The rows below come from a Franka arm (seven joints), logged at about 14 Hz.
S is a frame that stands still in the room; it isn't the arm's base.
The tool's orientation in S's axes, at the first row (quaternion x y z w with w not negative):
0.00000 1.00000 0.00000 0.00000
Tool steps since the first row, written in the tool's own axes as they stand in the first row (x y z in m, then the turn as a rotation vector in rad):
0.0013 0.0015 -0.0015 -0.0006 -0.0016 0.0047
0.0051 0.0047 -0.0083 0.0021 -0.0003 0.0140
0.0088 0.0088 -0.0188 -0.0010 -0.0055 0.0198
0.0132 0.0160 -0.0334 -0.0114 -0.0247 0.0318
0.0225 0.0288 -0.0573 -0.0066 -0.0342 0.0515
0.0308 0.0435 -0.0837 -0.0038 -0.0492 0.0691
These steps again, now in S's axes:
-0.0013 0.0015 0.0015 0.0006 -0.0016 -0.0047
-0.0051 0.0047 0.0083 -0.0021 -0.0003 -0.0140
-0.0088 0.0088 0.0188 0.0010 -0.0055 -0.0198
-0.0132 0.0160 0.0334 0.0114 -0.0247 -0.0318
-0.0225 0.0288 0.0573 0.0066 -0.0342 -0.0515
-0.0308 0.0435 0.0837 0.0038 -0.0492 -0.0691

